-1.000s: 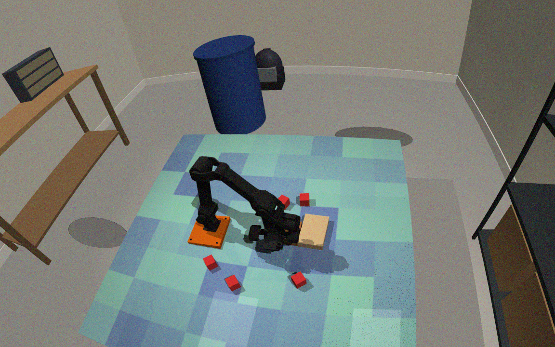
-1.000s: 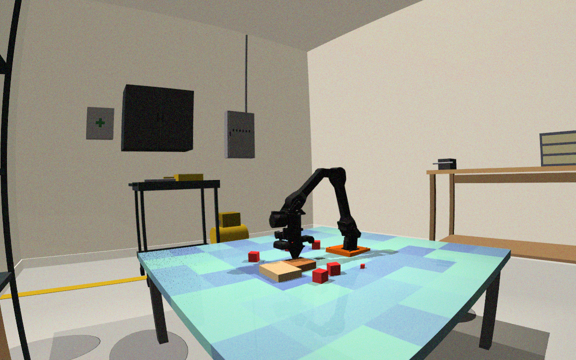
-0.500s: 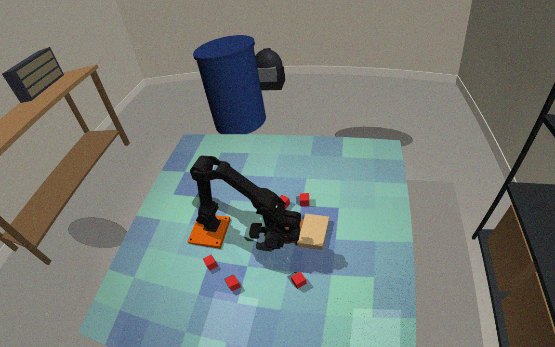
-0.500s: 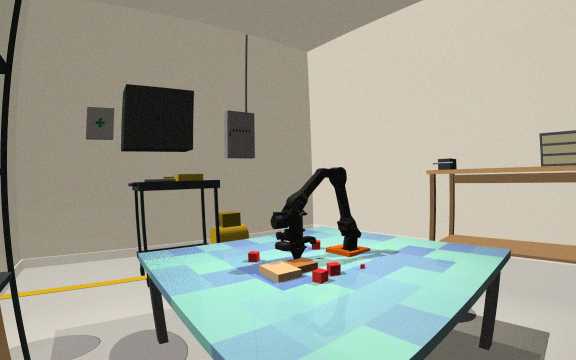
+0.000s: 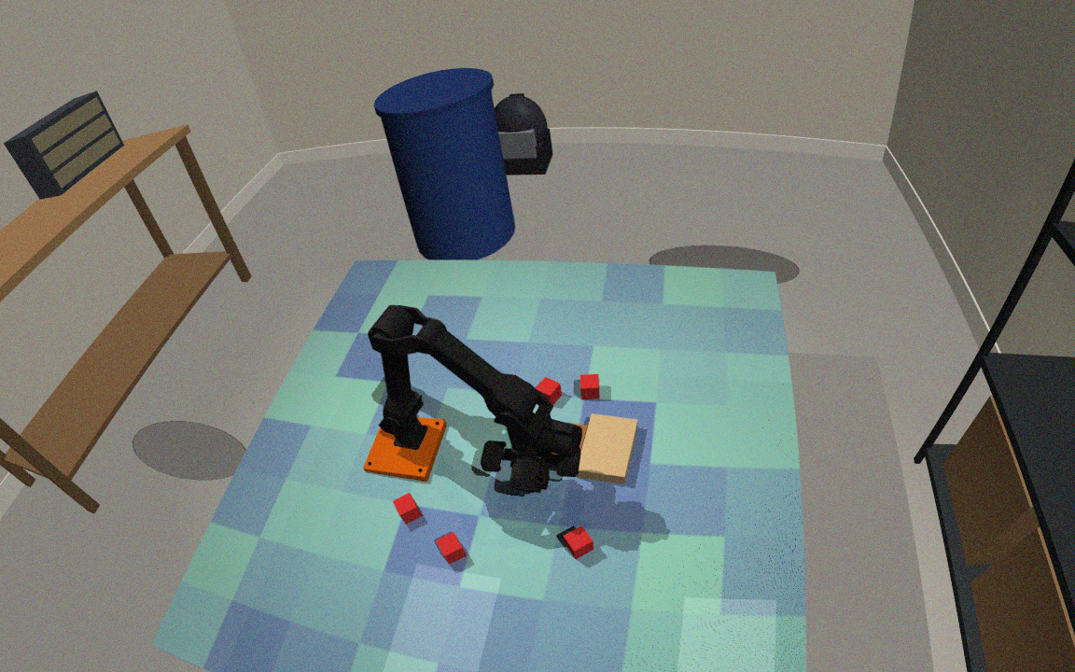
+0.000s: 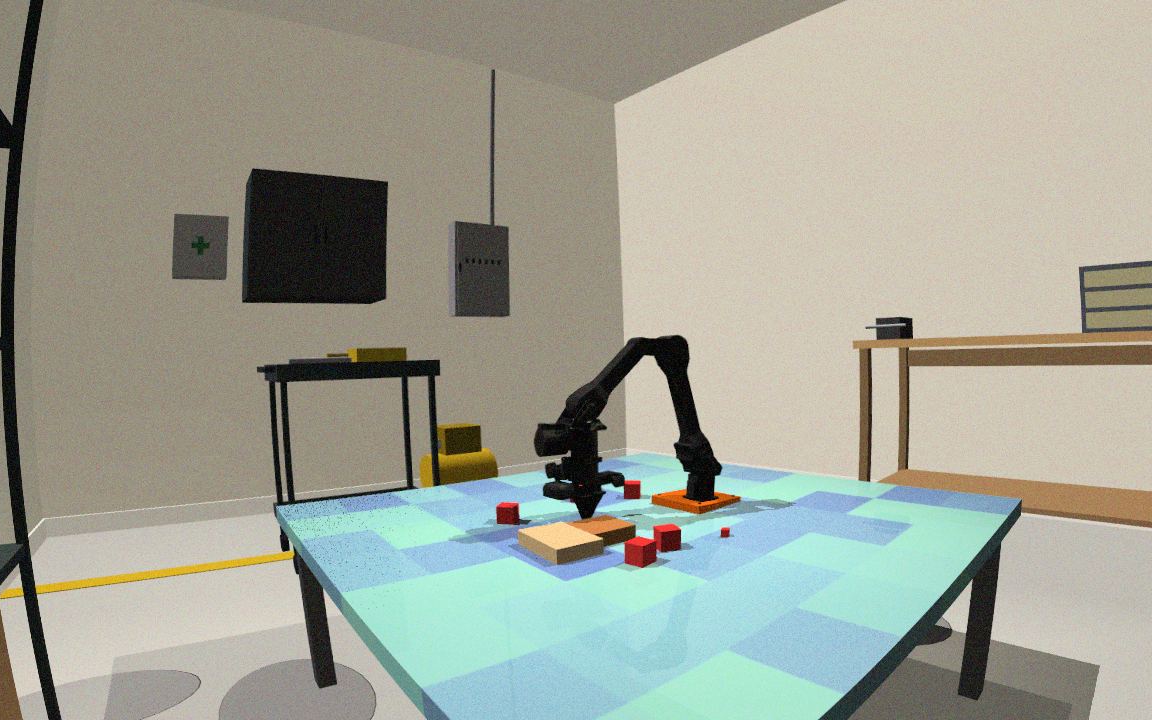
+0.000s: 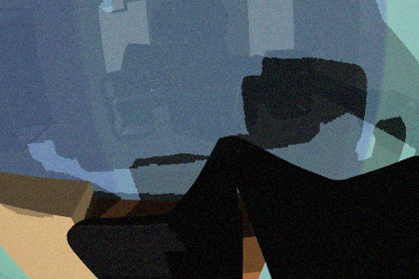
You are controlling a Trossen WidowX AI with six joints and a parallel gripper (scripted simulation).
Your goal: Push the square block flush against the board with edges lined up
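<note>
Now: the flat brown square block 3 cm ahead of my gripper tip, 9 cm to the left of it and 1 cm above it. From my gripper tip the other things lie so: board 13 cm ahead, 10 cm to the left, 1 cm above; then tiny red piece 16 cm behind, 25 cm to the left.
</note>
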